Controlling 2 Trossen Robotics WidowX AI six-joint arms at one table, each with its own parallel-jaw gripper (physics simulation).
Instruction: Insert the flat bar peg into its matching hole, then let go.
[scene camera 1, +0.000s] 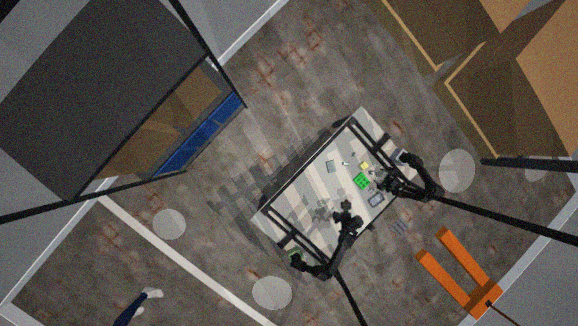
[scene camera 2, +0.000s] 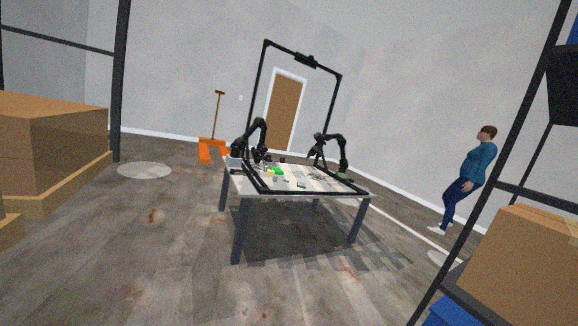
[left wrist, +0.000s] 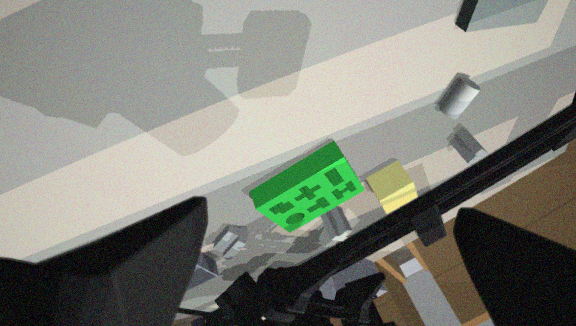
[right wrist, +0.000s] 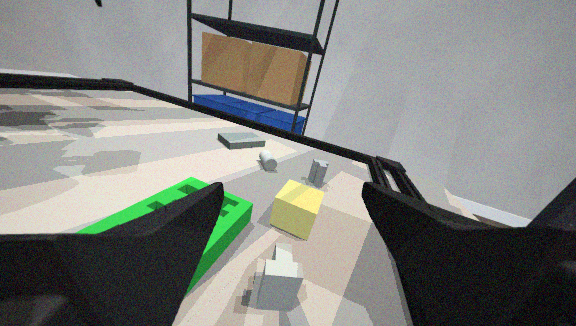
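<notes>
The green hole board (scene camera 1: 361, 180) (scene camera 2: 277, 170) (left wrist: 306, 194) (right wrist: 232, 213) lies flat on the table, and all the holes I can see in it look empty. A pale grey stepped peg (right wrist: 278, 278) (left wrist: 336, 221) lies on the table beside the board, below my right gripper (right wrist: 294, 188) (scene camera 1: 379, 181), which is open and holds nothing. A flat grey block (right wrist: 241, 140) (scene camera 1: 330, 165) (scene camera 2: 301, 184) lies farther off, apart from the board. My left gripper (scene camera 1: 346, 205) (scene camera 2: 313, 153) is open and empty, raised over the middle of the table.
A yellow cube (right wrist: 296, 208) (left wrist: 391, 185) (scene camera 1: 364, 165) sits close to the board. A small white cylinder (right wrist: 268, 160) and a small grey peg (right wrist: 318, 171) lie beyond it. A black frame rail (right wrist: 319, 143) (scene camera 2: 307, 192) runs along the table edge. A shelf rack (right wrist: 314, 72) stands behind.
</notes>
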